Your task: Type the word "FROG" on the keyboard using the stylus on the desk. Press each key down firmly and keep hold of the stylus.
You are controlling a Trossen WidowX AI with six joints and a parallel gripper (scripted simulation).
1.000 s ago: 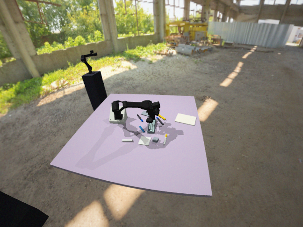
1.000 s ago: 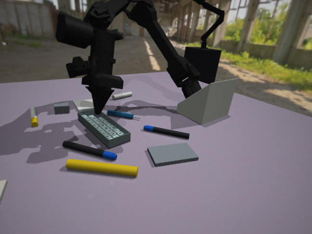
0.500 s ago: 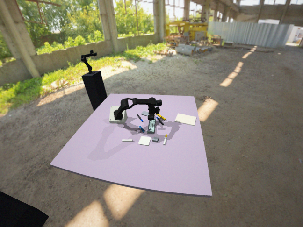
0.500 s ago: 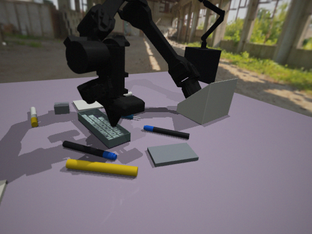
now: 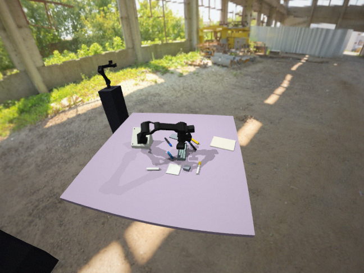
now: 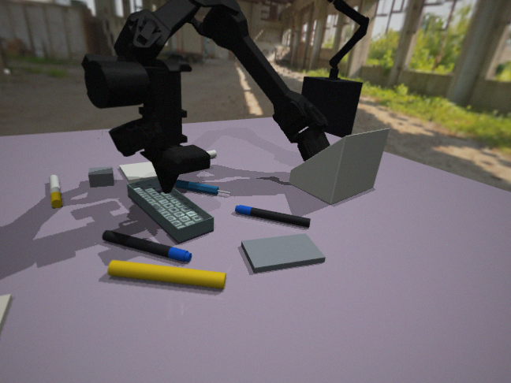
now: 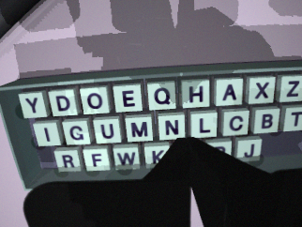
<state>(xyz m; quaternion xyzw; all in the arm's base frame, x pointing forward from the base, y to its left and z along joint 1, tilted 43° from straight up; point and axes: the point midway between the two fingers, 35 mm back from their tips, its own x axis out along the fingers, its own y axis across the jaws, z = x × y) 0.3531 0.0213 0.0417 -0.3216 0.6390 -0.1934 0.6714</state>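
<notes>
Now: gripper tip 110 mm past the blue stylus, 40 mm to the left of it and 30 mm above it. From my gripper tip the other things lie so: small grey block (80 mm ahead, 180 mm to the right, 30 mm below); then white pad (10 mm behind, 200 mm to the right, 40 mm below); then yellow cylinder (60 mm ahead, 170 mm to the left, 30 mm below).
</notes>
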